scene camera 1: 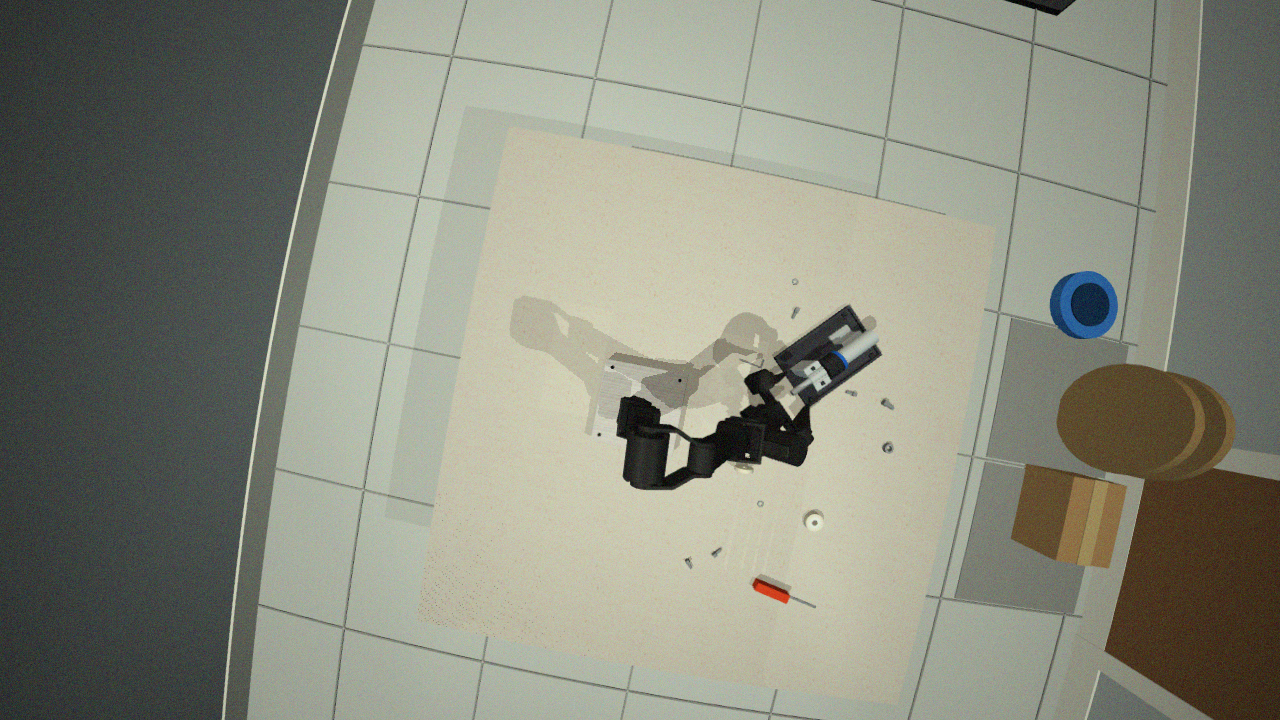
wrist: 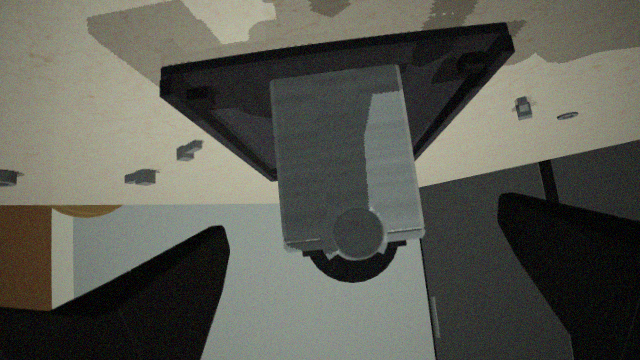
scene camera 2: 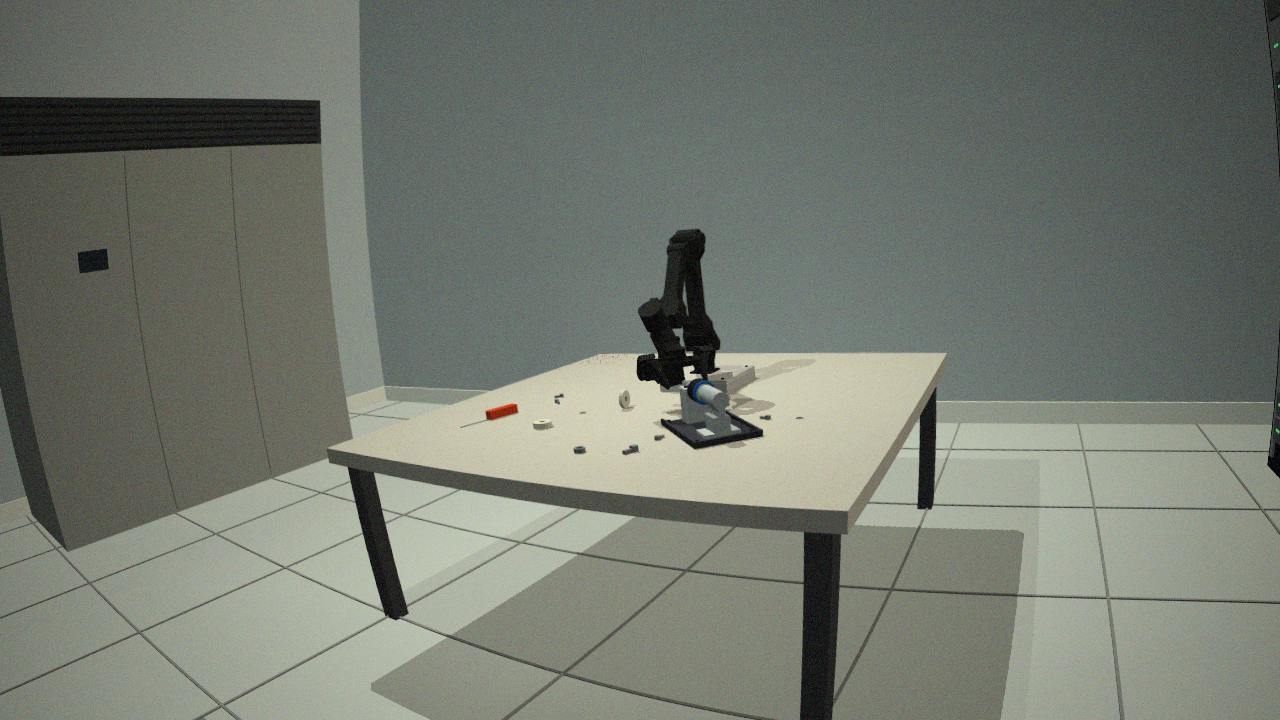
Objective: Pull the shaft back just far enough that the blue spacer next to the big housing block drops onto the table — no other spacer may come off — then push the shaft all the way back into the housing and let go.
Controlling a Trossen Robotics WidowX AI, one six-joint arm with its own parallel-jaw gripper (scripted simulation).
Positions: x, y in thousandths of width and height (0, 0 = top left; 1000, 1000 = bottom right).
Labels:
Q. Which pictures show my gripper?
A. Scene camera 1, the wrist view and scene camera 2: all of them.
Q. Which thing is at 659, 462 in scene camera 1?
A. A grey support block.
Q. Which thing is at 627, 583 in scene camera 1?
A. My gripper.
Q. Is my gripper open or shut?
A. Open.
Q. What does my gripper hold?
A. Nothing.

